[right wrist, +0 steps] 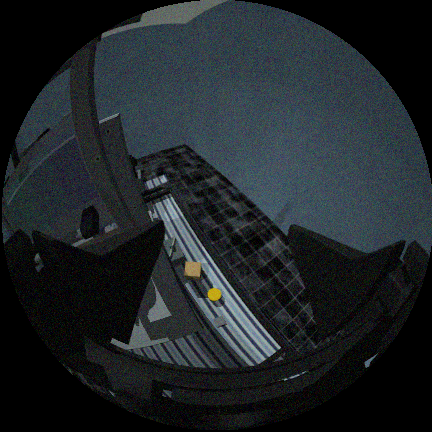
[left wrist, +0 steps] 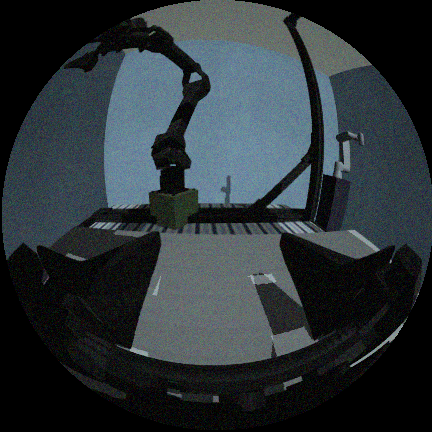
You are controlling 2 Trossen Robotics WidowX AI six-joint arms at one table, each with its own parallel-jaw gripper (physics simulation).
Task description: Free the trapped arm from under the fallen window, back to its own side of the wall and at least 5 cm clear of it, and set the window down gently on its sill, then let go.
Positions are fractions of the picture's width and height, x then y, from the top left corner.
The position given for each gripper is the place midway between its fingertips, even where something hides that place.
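Observation:
The left wrist view shows the left gripper (left wrist: 0.51,0.55), while the right wrist view shows the right gripper (right wrist: 0.53,0.53).

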